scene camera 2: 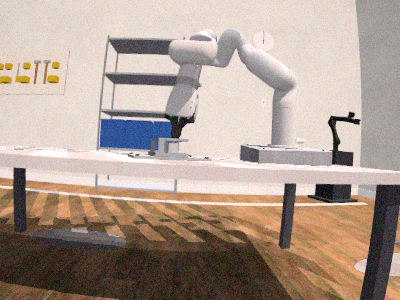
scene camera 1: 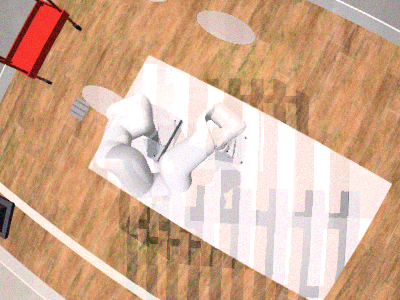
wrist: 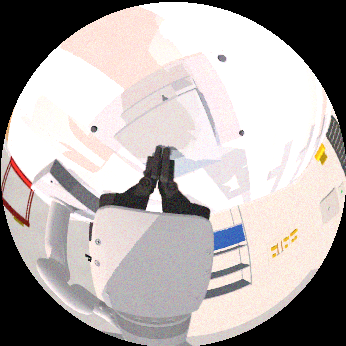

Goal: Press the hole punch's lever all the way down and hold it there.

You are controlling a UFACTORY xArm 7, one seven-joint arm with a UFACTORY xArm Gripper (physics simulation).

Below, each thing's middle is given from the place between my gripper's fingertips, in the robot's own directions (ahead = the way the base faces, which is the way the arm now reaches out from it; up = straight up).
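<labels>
There is the grey hole punch [wrist: 174, 116], and measured from my hand it is 3 cm below and 2 cm ahead.
</labels>
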